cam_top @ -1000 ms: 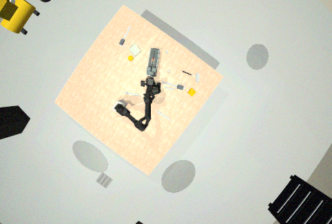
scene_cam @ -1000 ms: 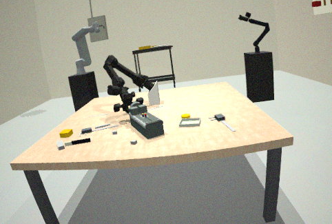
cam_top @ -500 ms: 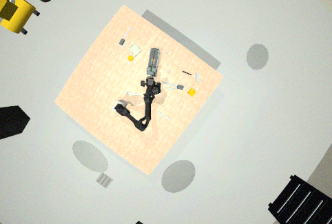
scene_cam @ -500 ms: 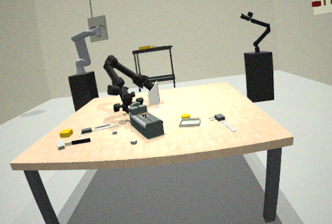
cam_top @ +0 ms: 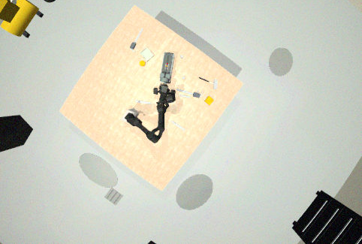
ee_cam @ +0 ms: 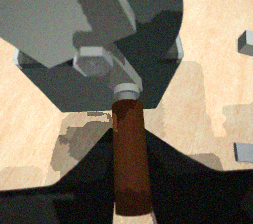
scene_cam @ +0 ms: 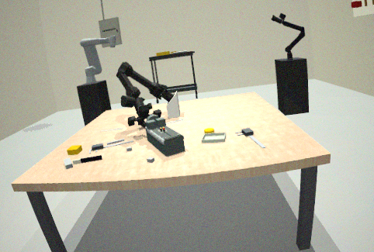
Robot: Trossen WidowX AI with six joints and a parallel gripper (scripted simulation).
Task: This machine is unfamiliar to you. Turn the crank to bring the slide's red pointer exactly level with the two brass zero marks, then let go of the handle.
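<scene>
Now: gripper tip 4 cm below the crank. From my gripper tip the other things lie so: red pointer (16 cm ahead, 11 cm to the left, 5 cm above); then brown crank handle (1 cm behind, 1 cm to the right, 3 cm above); then yellow disc (2 cm ahead, 30 cm to the left, 3 cm below).
</scene>
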